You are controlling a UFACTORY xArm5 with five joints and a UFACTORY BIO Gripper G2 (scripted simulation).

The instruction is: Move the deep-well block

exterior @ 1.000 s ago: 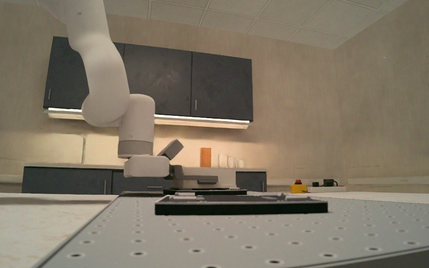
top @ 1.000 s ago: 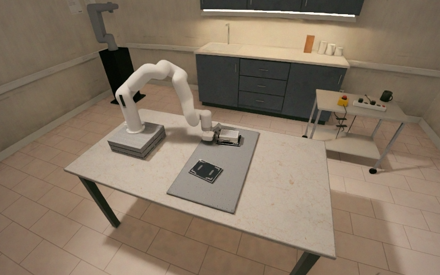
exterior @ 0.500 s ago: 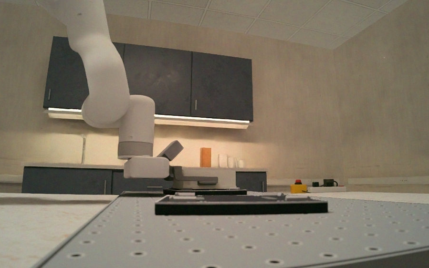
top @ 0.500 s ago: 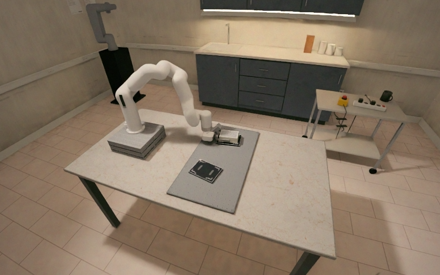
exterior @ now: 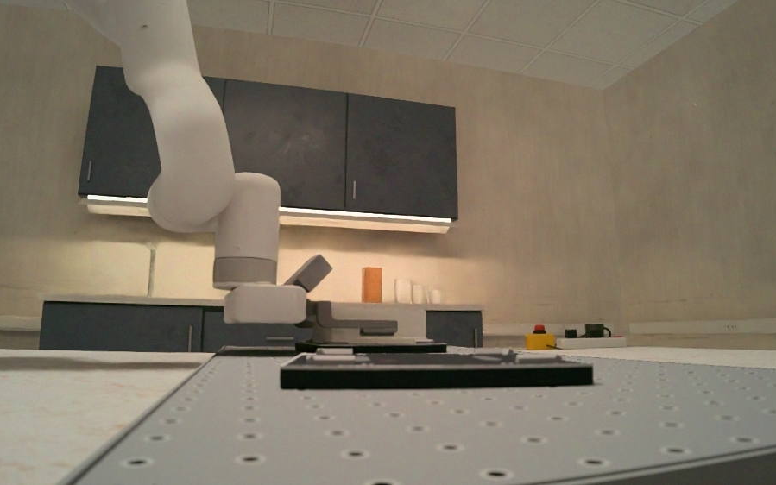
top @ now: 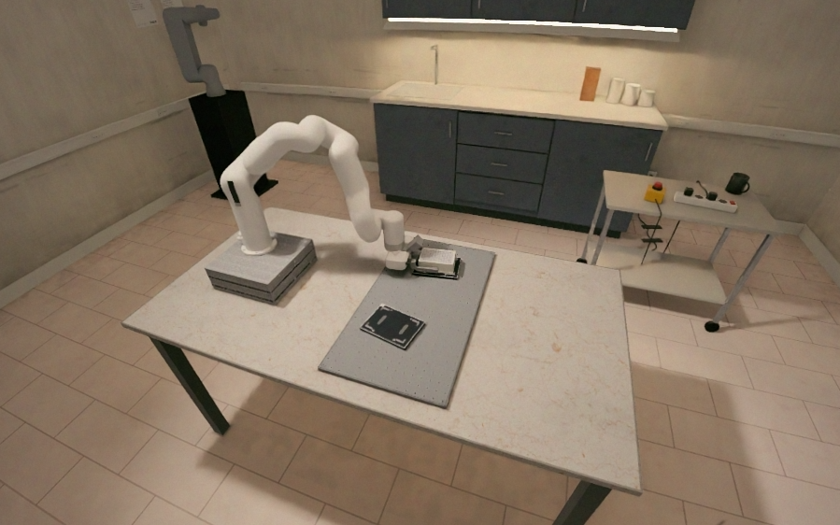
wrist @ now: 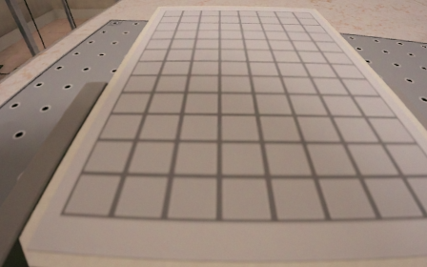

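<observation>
The white 96-well deep-well block lies 1 cm ahead of my hand. Round my hand: A1 mark (7 cm behind, 4 cm to the left, 2 cm below); then black plate nest (3 cm behind, 33 cm to the right, 2 cm below).
</observation>
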